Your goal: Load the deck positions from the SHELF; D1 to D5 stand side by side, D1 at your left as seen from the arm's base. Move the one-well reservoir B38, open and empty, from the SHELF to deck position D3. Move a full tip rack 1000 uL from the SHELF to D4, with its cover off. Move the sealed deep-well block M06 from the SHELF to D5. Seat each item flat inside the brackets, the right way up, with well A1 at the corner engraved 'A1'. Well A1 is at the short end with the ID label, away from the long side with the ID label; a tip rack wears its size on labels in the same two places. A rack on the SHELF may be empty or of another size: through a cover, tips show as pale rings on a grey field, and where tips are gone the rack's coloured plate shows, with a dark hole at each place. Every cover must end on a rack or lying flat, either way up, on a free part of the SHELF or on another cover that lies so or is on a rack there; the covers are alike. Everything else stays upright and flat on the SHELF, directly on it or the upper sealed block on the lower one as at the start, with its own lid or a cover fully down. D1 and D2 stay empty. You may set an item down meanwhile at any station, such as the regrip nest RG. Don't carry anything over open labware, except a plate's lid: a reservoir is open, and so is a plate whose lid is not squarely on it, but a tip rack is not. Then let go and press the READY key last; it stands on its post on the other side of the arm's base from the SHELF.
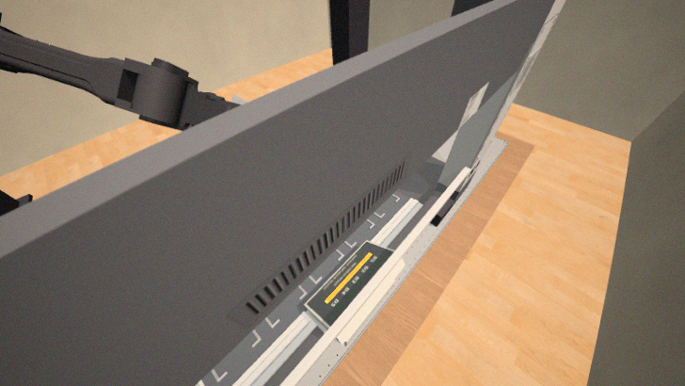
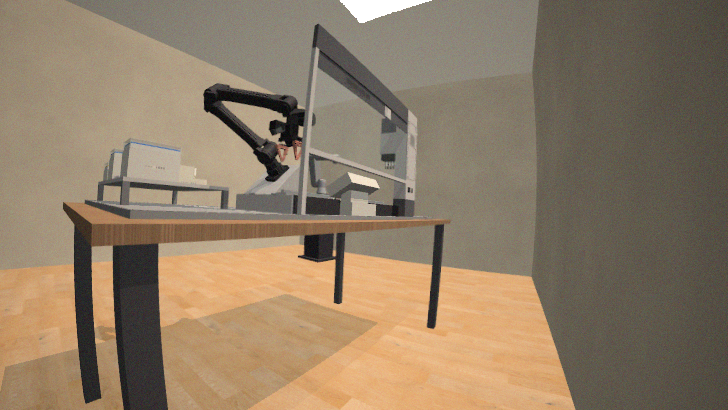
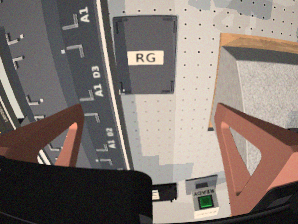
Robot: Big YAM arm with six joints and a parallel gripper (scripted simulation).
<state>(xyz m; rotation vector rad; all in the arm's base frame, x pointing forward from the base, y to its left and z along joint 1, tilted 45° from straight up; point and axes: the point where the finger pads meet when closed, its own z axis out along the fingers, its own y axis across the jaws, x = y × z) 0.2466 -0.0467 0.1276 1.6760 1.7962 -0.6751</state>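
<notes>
Right now my hand is 42 cm to the left of the cream one-well reservoir, 15 cm above it and 3 cm past it. The rest, counted from my hand: shelf label 32 cm to the right, 22 cm below, 9 cm behind; then regrip nest rg 22 cm below, 4 cm to the left; then rg label 21 cm below, 4 cm to the left.
</notes>
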